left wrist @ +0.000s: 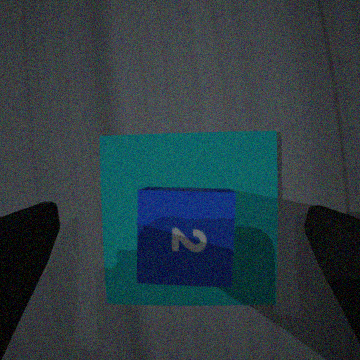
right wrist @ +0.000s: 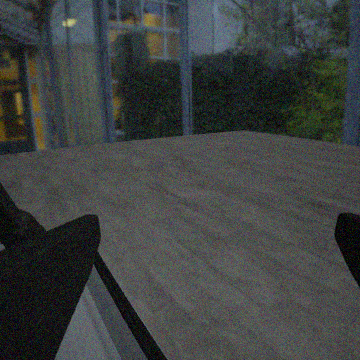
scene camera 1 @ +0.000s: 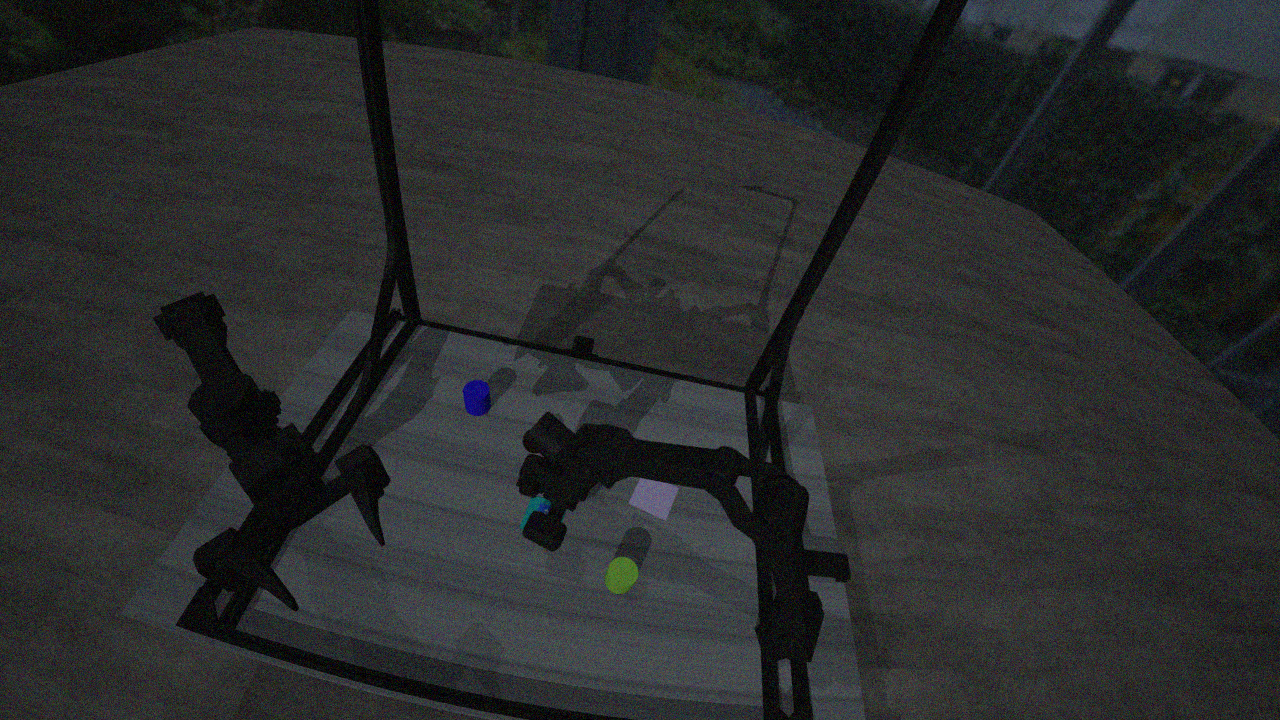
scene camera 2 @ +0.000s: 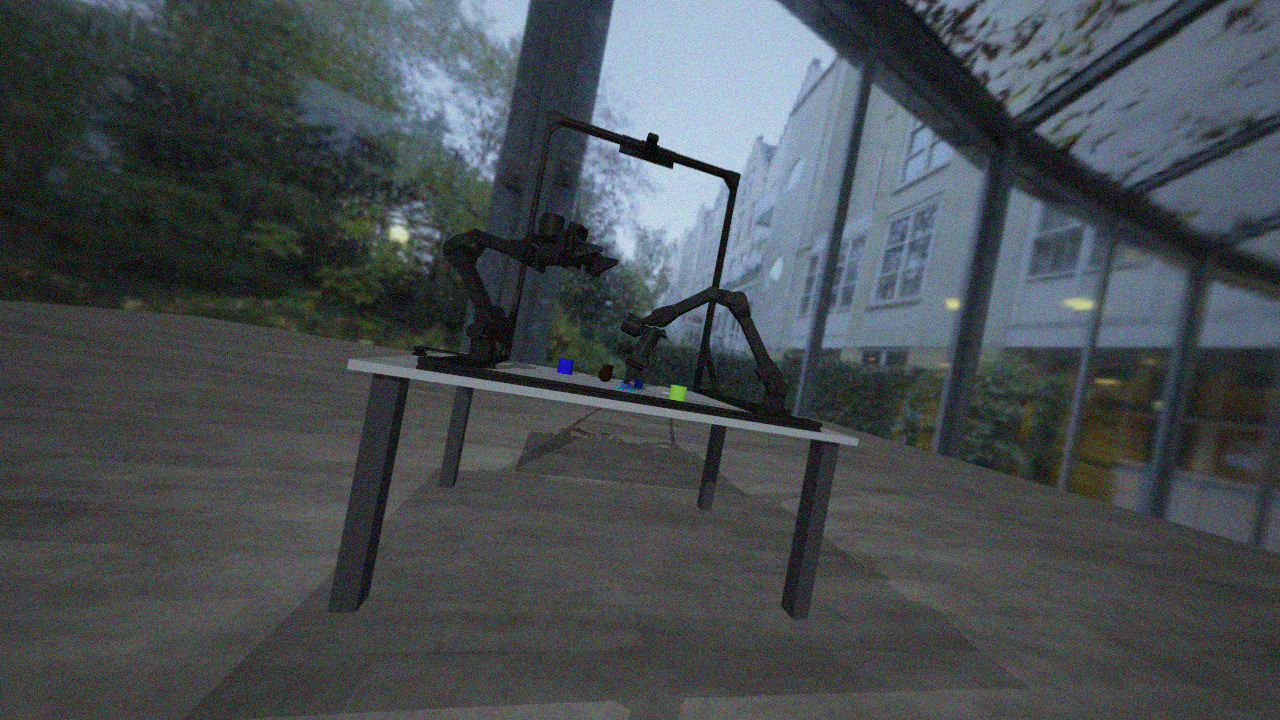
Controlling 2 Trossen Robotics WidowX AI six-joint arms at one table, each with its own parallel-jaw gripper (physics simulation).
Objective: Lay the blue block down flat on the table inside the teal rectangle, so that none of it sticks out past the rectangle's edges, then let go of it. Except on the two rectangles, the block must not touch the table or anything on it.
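Places are measured from the left arm's base along level axes (x back, y right, z up), in millimetres.
Pixels of known places: left gripper, between the fingertips: [left wrist: 184, 216] [scene camera 1: 542, 513] [scene camera 2: 624, 384]; right gripper, between the fingertips: [right wrist: 218, 225] [scene camera 1: 340, 575] [scene camera 2: 610, 255]; left arm's base, origin of its link: [scene camera 1: 780, 638] [scene camera 2: 771, 411]; right arm's base, origin of its link: [scene camera 2: 480, 359].
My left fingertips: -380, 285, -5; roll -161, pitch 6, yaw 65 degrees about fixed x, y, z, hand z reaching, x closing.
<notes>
Ahead of a thing's pixels: the offset from my left fingertips to its middle, as dx, dy, dz. "spot": to the spot under its first point.
The blue block {+6, -2, -4} [left wrist: 159, 240] [scene camera 1: 543, 507] lies flat on the teal rectangle [left wrist: 190, 162] [scene camera 1: 529, 514] [scene camera 2: 622, 386], a white 2 on its top face. In the left wrist view teal shows around all sides of it, and no part of it sticks out past the edges. My left gripper [left wrist: 184, 216] is open above the rectangle, with one finger well apart from each side of the block; the arm partly hides the block in scene camera 1. My right gripper [scene camera 1: 340, 575] [scene camera 2: 608, 264] [right wrist: 218, 225] is open and empty, held high at the picture's left.
A blue cylinder {-123, +261, +13} [scene camera 1: 476, 397] [scene camera 2: 565, 366] stands towards the back left. A lime cylinder {+124, -131, +8} [scene camera 1: 622, 574] [scene camera 2: 678, 392] stands right of the teal rectangle, with a pale lilac rectangle {spot: +223, +19, -13} [scene camera 1: 655, 497] behind it. A small brown object {-4, +151, +11} [scene camera 2: 605, 372] shows in scene camera 2. Dark frame posts [scene camera 1: 382, 161] rise at the sides.
</notes>
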